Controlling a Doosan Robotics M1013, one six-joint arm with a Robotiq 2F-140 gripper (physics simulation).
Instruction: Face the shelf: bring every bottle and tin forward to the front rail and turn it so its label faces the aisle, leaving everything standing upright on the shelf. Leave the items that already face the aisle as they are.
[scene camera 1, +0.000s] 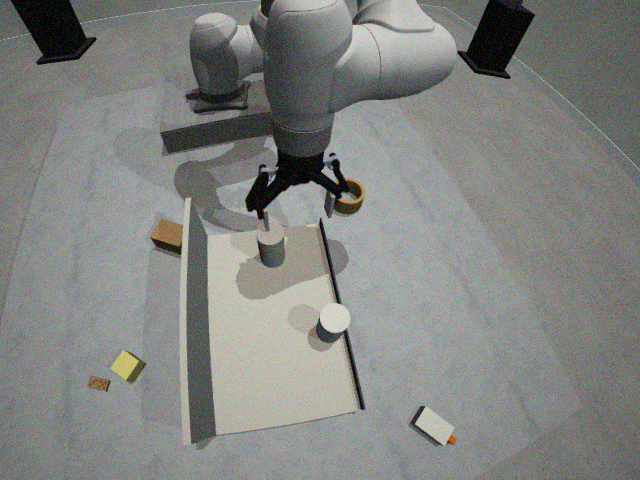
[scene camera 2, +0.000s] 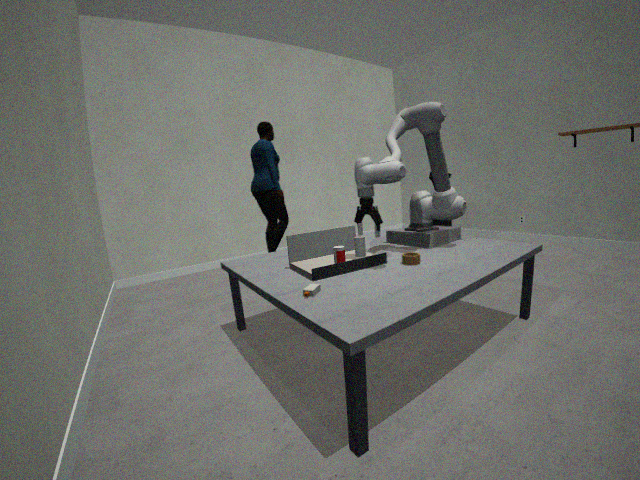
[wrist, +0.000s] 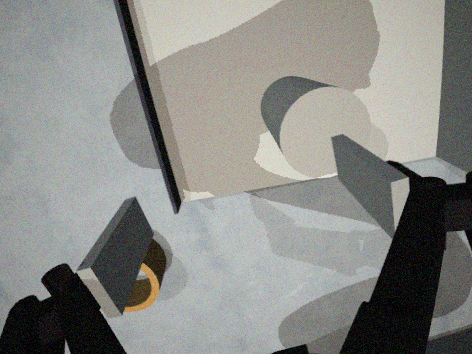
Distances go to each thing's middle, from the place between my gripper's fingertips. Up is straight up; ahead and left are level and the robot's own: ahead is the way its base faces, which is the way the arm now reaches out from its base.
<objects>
I see the shelf (scene camera 2: 336, 269) 170 mm ahead of my hand, 60 mm to the right of it and 60 mm below it. Round my hand: back wall (scene camera 1: 197, 406) (210 mm to the right, 190 mm ahead, 60 mm below); brown box (scene camera 1: 167, 235) (320 mm to the right, 130 mm below, 50 mm behind); beige shelf board (scene camera 1: 269, 368) (170 mm ahead, 140 mm below, 60 mm to the right).
</objects>
